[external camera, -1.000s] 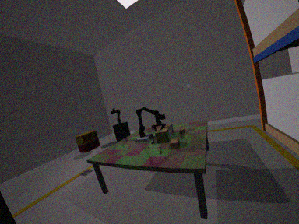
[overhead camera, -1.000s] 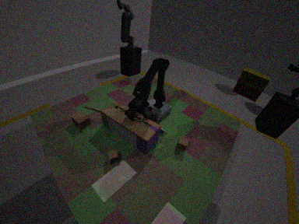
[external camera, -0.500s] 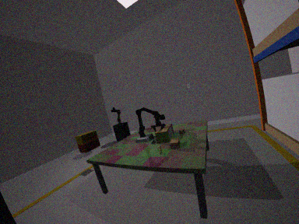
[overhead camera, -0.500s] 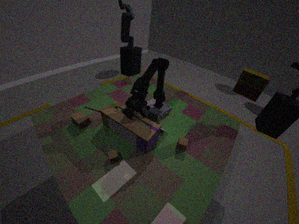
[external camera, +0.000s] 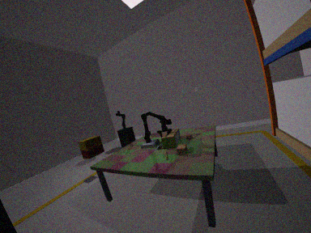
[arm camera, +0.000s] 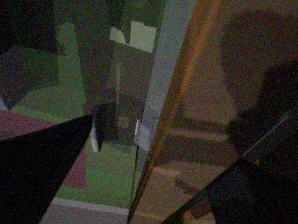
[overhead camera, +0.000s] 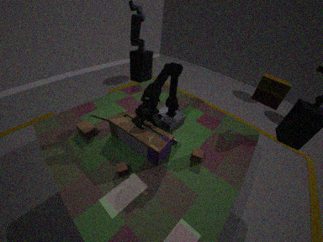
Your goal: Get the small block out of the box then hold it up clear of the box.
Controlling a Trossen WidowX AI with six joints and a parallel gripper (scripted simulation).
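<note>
Right now my gripper tip is 4 cm short of the clear-fronted box, 3 cm to the right of it and 2 cm above it. The rest, counted from my gripper tip: thin tan rod 35 cm to the right, 8 cm below, 7 cm ahead.
</note>
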